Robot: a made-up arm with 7 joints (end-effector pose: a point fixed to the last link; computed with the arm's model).
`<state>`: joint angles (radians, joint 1 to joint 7).
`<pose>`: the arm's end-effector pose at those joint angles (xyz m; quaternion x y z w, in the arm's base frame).
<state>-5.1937 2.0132 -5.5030 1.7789 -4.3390 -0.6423 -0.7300</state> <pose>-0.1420 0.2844 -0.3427 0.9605 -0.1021 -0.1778 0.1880</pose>
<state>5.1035 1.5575 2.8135 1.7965 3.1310 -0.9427 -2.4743</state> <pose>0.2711 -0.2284 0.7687 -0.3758 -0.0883 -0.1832 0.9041</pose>
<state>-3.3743 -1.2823 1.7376 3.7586 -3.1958 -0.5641 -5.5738</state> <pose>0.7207 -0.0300 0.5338 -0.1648 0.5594 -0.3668 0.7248</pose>
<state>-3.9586 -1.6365 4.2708 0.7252 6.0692 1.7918 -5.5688</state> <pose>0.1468 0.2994 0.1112 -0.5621 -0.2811 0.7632 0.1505</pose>
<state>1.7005 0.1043 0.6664 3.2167 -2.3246 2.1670 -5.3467</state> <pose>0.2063 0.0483 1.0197 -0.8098 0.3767 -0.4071 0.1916</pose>
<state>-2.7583 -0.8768 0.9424 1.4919 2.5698 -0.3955 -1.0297</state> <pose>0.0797 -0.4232 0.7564 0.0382 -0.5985 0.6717 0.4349</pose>
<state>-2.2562 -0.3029 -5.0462 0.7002 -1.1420 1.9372 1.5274</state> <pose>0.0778 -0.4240 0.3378 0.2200 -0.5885 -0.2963 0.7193</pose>
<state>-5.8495 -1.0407 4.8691 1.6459 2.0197 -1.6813 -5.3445</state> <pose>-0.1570 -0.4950 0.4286 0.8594 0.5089 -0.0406 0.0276</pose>
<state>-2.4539 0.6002 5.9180 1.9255 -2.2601 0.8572 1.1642</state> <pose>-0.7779 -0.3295 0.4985 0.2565 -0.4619 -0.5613 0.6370</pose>
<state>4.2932 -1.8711 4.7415 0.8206 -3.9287 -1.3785 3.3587</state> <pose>-0.2767 0.1583 0.1699 0.0447 -0.8604 0.5048 0.0538</pose>
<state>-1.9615 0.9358 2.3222 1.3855 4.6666 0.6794 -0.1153</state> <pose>0.4826 -0.1544 0.8411 0.6751 0.2266 0.5865 0.3858</pose>
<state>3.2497 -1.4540 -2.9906 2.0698 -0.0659 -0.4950 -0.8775</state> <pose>0.8042 0.1567 0.0018 0.7456 0.4012 0.5143 0.1367</pose>
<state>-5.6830 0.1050 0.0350 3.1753 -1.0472 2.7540 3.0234</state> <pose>0.1763 -0.0423 0.9234 0.1384 0.9746 -0.0738 0.1597</pose>
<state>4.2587 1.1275 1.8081 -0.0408 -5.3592 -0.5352 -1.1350</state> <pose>0.3111 -0.0002 0.1465 -0.9095 0.0978 -0.3049 0.2650</pose>
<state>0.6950 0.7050 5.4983 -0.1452 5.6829 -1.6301 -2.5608</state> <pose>0.1956 0.0132 0.1311 0.0264 0.9167 0.1808 0.3554</pose>
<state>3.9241 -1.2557 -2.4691 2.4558 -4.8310 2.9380 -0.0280</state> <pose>0.2522 0.5866 0.4002 -0.0127 -0.5800 0.7011 0.4145</pose>
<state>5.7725 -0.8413 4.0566 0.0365 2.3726 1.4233 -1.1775</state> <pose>-0.0427 -0.2939 0.0553 0.4946 0.5051 -0.6436 0.2932</pose>
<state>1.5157 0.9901 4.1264 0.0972 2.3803 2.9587 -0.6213</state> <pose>0.3002 -0.0407 0.3792 -0.5100 -0.0581 -0.2381 0.8245</pose>
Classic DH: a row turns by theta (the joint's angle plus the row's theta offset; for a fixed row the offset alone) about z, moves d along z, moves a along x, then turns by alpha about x. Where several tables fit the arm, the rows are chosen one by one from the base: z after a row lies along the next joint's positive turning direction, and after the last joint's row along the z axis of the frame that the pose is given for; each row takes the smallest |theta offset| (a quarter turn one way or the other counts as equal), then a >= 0, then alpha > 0; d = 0 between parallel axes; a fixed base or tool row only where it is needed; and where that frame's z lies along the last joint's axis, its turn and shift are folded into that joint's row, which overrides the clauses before.
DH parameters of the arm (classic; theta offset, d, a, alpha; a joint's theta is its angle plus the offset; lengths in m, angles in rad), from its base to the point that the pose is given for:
joint 1: 0 0.2898 0 -1.5708
joint 2: 0 0 0 1.5708
joint 3: 0 0.3111 0.0779 1.5708
joint 4: 0 0 0.0956 1.5708
joint 5: 0 0.4223 0 1.5708
joint 6: 0 0 0.1118 -1.5708
joint 7: 0 0.1426 0 0

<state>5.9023 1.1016 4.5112 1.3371 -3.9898 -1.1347 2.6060</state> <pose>-0.0760 -0.4095 0.5761 0.4774 -0.3236 -0.7662 0.2833</pose>
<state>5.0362 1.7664 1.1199 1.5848 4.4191 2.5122 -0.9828</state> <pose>0.4368 -0.2609 -0.1392 -0.5980 -0.4830 0.6232 0.1440</pose>
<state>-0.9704 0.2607 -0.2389 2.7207 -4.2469 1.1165 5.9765</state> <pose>0.2628 -0.3450 1.1046 -0.4771 0.0110 -0.7947 0.3752</pose>
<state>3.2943 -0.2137 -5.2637 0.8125 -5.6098 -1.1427 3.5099</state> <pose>-0.2466 -0.4228 0.5811 0.5382 -0.0494 -0.6592 0.5229</pose>
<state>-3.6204 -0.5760 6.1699 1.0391 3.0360 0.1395 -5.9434</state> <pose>-0.3827 0.2832 0.6214 -0.5814 0.2686 0.7608 0.1053</pose>
